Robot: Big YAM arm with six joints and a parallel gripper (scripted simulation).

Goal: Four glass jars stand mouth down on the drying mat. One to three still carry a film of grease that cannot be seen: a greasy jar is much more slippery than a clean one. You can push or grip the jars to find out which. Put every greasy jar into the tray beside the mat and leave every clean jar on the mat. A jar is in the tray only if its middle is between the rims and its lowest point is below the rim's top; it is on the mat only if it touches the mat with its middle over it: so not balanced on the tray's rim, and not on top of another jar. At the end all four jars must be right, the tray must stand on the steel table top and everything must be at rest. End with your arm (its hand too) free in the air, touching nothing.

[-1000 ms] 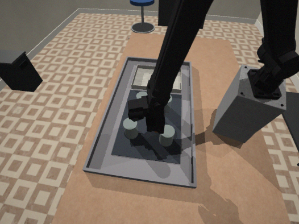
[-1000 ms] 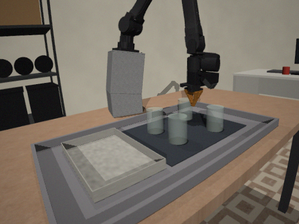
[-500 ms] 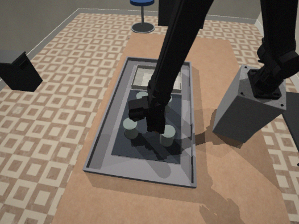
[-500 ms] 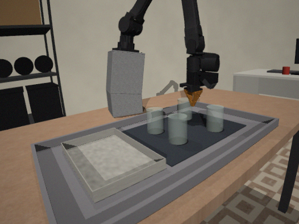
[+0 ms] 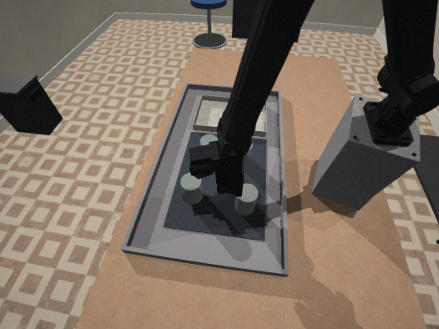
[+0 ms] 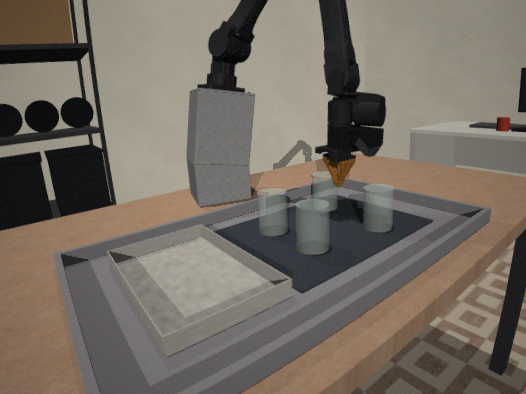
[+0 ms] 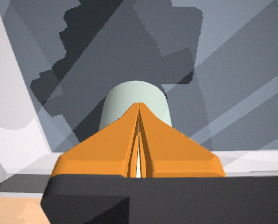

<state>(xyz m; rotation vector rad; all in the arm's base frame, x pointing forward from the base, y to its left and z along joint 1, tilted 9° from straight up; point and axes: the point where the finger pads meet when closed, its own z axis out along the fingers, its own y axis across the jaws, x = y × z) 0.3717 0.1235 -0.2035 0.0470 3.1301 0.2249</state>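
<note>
Right now my hand is 4 cm short of the dark drying mat, 10 cm to the left of it and 7 cm above it. Round my hand: pale tray: 3 cm ahead, 42 cm to the right, 7 cm below; then rimmed steel table top: 5 cm ahead, 21 cm to the right, 8 cm below.
</note>
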